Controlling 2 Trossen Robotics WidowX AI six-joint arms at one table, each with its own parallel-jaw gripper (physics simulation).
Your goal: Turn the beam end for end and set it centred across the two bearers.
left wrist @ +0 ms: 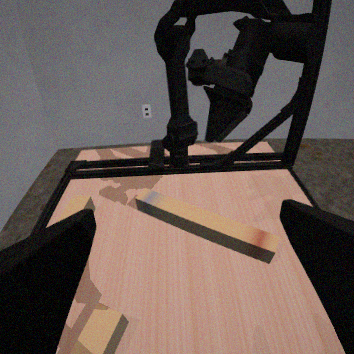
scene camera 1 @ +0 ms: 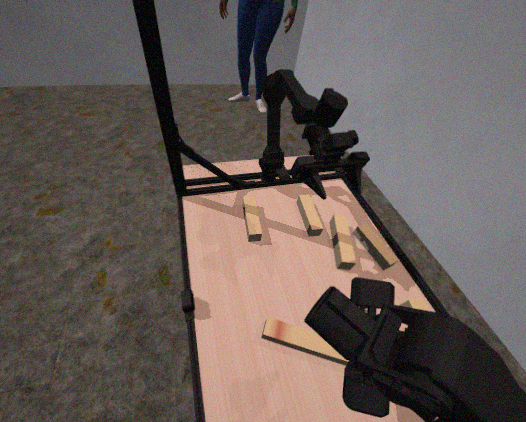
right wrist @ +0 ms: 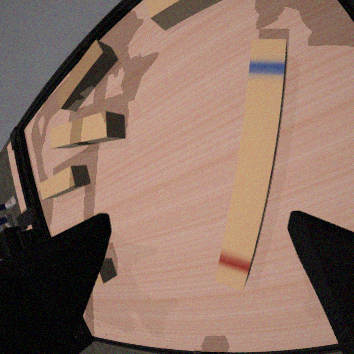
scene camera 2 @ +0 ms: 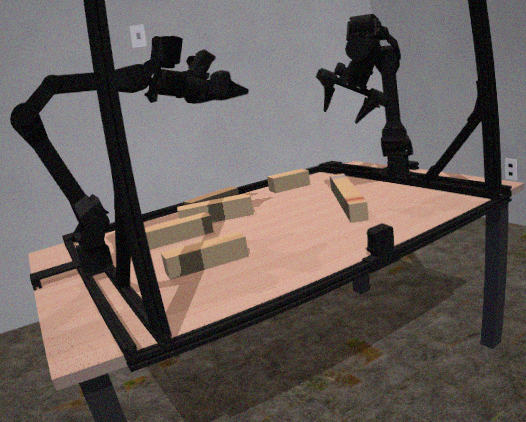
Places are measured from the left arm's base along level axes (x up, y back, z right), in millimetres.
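Pixels of known places: left gripper, between the fingertips: [left wrist: 188,214] [scene camera 1: 342,196] [scene camera 2: 238,93]; right gripper, between the fingertips: [left wrist: 212,141] [right wrist: 201,222] [scene camera 2: 340,117]; left arm's base, origin of its link: [scene camera 1: 267,177] [right wrist: 39,235] [scene camera 2: 97,269]; right arm's base, origin of its link: [left wrist: 178,161] [scene camera 2: 399,174].
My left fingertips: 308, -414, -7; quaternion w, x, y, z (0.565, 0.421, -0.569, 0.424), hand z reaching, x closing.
For each thing: its top centre in the pictures, then the offset to it from my left fingertips, as dx, dy, dz. "spot": a spot on its surface instead.
- beam, centre of its top: [right wrist: 252,170] [left wrist: 201,216] [scene camera 2: 346,186] [scene camera 1: 330,346] -283, -246, +48
- slanted block, centre of its top: [right wrist: 75,75] [scene camera 2: 211,194] [scene camera 1: 377,242] -283, -1, -272
- black frame post, a spot on its surface: [scene camera 2: 112,135] spot: -20, +393, +387
The beam [scene camera 1: 297,336] [scene camera 2: 348,191] [left wrist: 200,216] [right wrist: 256,160] lies flat on the table, off all the blocks. Its red band is near the front end in scene camera 2, its blue band near the other end; the right arm hides the blue end in scene camera 1. Several plain wooden blocks [scene camera 1: 252,220] [scene camera 1: 310,216] [scene camera 1: 342,242] [scene camera 2: 205,255] [right wrist: 65,182] lie apart from it; I cannot tell which two are the bearers. My right gripper [scene camera 2: 342,116] [right wrist: 201,222] is open and empty, high above the beam. My left gripper [scene camera 2: 246,91] [left wrist: 188,214] is open and empty, high above the blocks.
A slanted block [scene camera 1: 375,247] [right wrist: 82,75] lies by the table's edge rail. Another block [scene camera 2: 288,181] [left wrist: 77,207] lies farther along that rail. A black frame post [scene camera 1: 160,95] [scene camera 2: 112,135] rises from the table. A person [scene camera 1: 257,35] stands beyond the table.
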